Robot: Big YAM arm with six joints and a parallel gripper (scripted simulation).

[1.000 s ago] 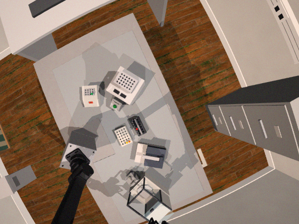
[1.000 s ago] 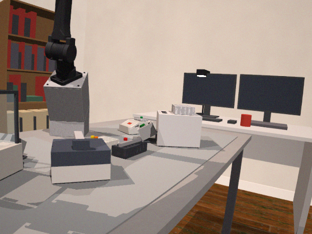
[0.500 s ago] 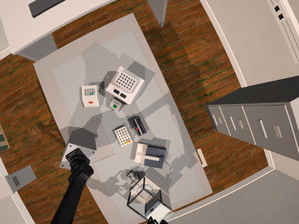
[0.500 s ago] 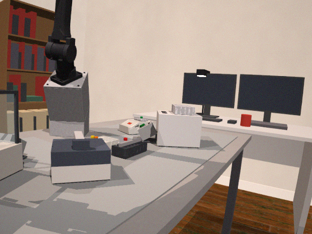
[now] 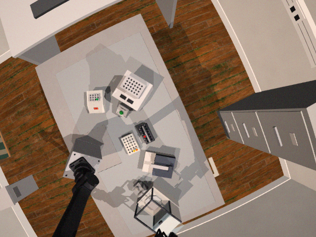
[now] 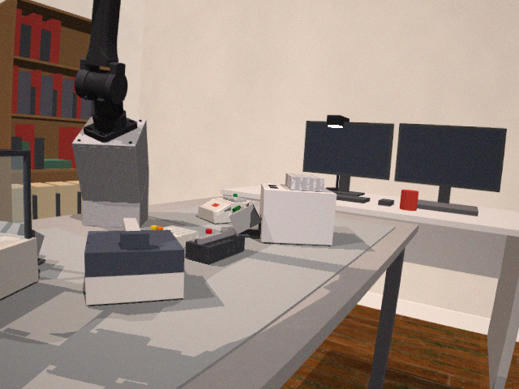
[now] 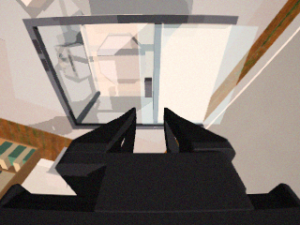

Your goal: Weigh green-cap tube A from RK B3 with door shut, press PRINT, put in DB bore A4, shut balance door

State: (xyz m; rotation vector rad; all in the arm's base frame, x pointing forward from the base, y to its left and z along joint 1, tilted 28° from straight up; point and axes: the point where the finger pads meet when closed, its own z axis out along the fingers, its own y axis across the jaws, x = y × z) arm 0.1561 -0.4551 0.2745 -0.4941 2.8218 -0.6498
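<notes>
Now: the tinted glass pane 1 cm ahead of my hand, 2 cm to the right of it and 7 cm below it. Also, from my hand: spectrophotometer (16 cm ahead, 27 cm to the left, 21 cm below); white print key (6 cm behind, 20 cm to the left, 21 cm below); pale pan (2 cm behind, 6 cm to the left, 20 cm below).
</notes>
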